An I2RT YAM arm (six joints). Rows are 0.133 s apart.
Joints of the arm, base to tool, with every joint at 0 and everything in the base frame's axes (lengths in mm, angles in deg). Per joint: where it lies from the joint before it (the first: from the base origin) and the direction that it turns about. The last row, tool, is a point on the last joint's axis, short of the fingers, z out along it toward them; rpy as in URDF.
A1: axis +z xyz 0 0 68
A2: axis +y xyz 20 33.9 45.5
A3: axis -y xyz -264 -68.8 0
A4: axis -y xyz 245 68.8 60
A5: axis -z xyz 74 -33.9 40.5
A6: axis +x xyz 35.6 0 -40.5
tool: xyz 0 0 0 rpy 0 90 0
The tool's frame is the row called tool.
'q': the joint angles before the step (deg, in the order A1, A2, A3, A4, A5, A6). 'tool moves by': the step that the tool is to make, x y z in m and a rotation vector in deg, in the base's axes. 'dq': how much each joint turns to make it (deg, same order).
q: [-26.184 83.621 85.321 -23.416 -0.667 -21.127]
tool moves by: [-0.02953 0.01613 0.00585 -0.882 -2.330 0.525]
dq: [0.232 -7.310 -5.590 0.763 -0.355 0.115]
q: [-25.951 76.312 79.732 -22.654 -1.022 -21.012]
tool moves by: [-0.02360 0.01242 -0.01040 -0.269 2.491 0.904]
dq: [0.142 -5.651 -5.446 -2.359 -0.253 -1.511]
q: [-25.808 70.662 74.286 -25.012 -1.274 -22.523]
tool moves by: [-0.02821 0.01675 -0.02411 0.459 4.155 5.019]
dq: [0.078 -7.221 -8.162 -3.188 -3.979 -3.248]
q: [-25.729 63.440 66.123 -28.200 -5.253 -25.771]
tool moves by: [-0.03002 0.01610 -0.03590 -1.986 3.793 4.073]
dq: [0.063 -8.614 -11.053 -0.656 -2.009 -4.911]
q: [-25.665 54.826 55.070 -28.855 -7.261 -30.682]
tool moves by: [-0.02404 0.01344 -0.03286 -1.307 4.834 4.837]
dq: [0.069 -6.737 -8.174 -3.142 -2.413 -5.310]
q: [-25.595 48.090 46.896 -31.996 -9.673 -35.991]
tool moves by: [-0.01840 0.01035 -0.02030 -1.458 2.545 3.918]
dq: [0.106 -5.491 -5.213 -2.720 -1.782 -4.216]
